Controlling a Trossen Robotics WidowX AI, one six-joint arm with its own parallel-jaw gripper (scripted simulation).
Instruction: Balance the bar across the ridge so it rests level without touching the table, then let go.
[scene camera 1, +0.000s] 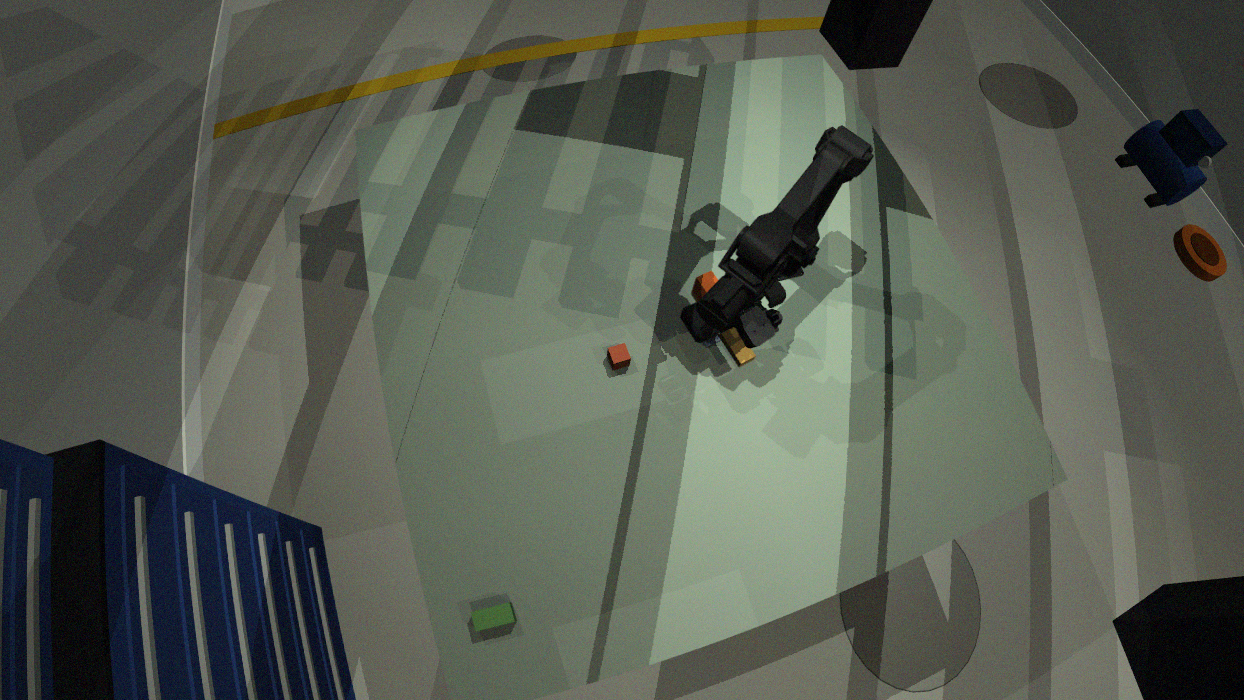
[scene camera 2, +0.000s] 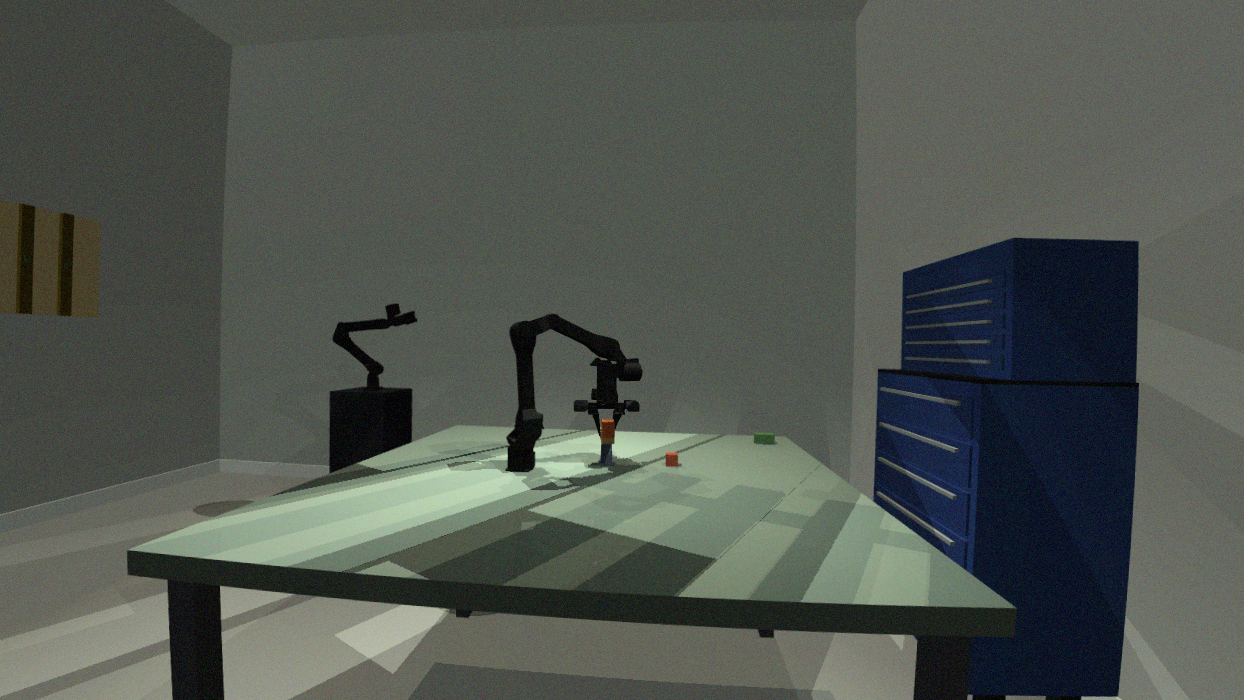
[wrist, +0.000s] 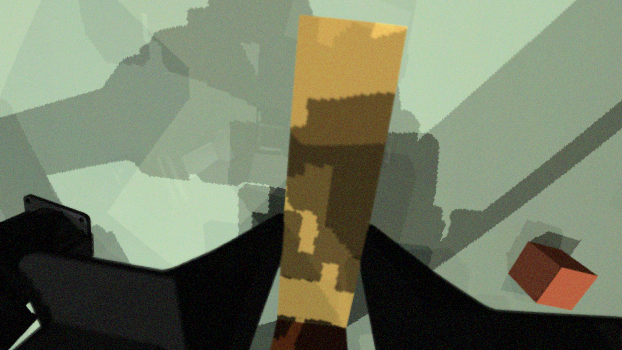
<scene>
In view: my gripper (scene camera 1: 724, 327), a bar (scene camera 1: 742, 355), a cube (wrist: 551, 277) and a green block (scene camera 1: 490, 617).
The bar is seen too in the wrist view (wrist: 346, 72). My gripper also shows in scene camera 2 (scene camera 2: 605, 435) and in the wrist view (wrist: 323, 228). The wrist view misses the green block: it is out of frame.
</scene>
